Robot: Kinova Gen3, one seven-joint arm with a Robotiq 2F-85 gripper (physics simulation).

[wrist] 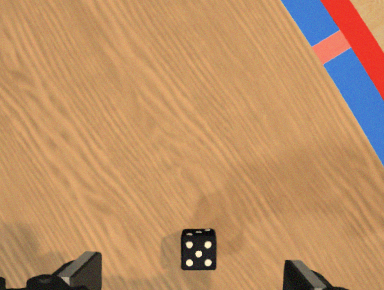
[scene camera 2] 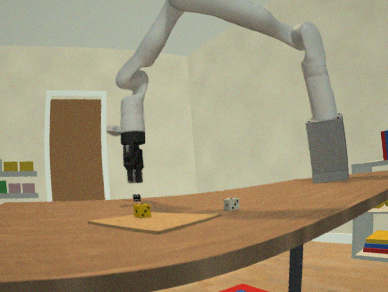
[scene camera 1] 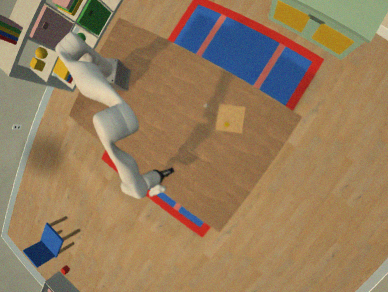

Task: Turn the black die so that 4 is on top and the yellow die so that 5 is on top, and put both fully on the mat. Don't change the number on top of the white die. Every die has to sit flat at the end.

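The black die (scene camera 2: 136, 198) (wrist: 198, 254) sits flat on the table, off the mat, with five pips on its top face; the arm's hand hides it in scene camera 1. My gripper (scene camera 1: 172, 171) (scene camera 2: 135, 181) (wrist: 193, 272) is open and empty, pointing down above the black die, which shows between the spread fingers in the wrist view. The yellow die (scene camera 1: 227, 124) (scene camera 2: 142, 210) rests on the tan mat (scene camera 1: 236, 111) (scene camera 2: 175, 224). The white die (scene camera 1: 205, 105) (scene camera 2: 231, 204) stands on the table beside the mat. The top numbers of the yellow and white dice are too small to read.
The wooden table (scene camera 1: 200, 165) (scene camera 2: 75, 250) carries the dice and mat. Its edge is near the black die's side, with a red and blue rug (scene camera 1: 179, 206) (wrist: 360, 45) on the floor beyond. The arm's base (scene camera 1: 120, 75) (scene camera 2: 327, 150) stands at the table's far end.
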